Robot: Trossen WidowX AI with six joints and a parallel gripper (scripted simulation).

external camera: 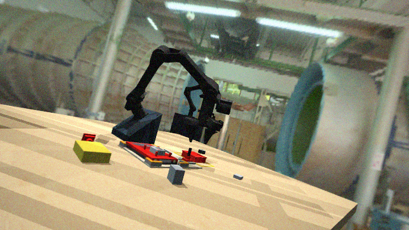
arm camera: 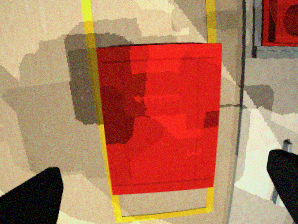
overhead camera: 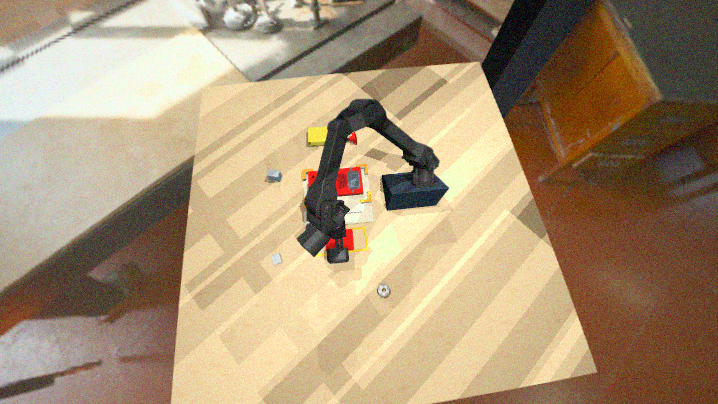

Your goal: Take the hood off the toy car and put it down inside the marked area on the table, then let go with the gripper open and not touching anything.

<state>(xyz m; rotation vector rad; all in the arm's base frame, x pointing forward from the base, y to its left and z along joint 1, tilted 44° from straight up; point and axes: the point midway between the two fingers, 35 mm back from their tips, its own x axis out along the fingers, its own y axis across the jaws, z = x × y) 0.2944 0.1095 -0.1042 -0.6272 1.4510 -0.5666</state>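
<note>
My gripper tip is now 6 cm above the red hood panel. Also, from my gripper tip: yellow block (44 cm to the right, 6 cm below, 5 cm ahead); grey piece (22 cm ahead, 7 cm below, 4 cm to the left).
</note>
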